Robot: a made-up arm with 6 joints.
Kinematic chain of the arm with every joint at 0, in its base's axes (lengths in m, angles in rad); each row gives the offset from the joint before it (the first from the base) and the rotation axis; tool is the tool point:
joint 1: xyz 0 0 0.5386 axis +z
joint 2: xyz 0 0 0 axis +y
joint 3: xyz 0 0 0.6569 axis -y
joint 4: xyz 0 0 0 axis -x
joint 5: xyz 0.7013 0 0 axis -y
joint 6: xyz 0 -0.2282 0 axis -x
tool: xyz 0 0 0
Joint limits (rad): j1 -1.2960..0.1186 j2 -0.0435..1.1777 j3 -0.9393..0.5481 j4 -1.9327..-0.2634 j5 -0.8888..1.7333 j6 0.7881..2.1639
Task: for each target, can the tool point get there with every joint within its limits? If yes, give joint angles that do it. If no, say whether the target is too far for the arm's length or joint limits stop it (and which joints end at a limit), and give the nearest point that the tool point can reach.
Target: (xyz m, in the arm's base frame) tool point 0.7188 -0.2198 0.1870
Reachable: yes | joints -0.2699 0.9947 0.0128 -1.4823 1.2396 1.7346
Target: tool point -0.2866 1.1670 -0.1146
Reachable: no: joint limits stop it (at a limit: joint 1, joint 2, joint 4) | nearest point 0.1272 0.0965 0.2269 | short by 1.197 m
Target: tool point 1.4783 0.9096 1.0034
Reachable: no: too far | nearest point 1.0379 0.2050 0.8498 | short by 0.845 m
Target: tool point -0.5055 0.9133 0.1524
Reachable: no: joint limits stop it (at a limit: joint 1, joint 2, joint 3, joint 4) | nearest point 0.0502 0.0873 0.3018 | short by 1.007 m
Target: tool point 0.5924 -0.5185 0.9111
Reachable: yes | joints -0.5375 0.1610 0.0191 -0.8986 0.9862 1.5826
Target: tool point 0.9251 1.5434 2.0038
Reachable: no: too far | nearest point 0.6583 0.1598 1.4088 | short by 1.530 m
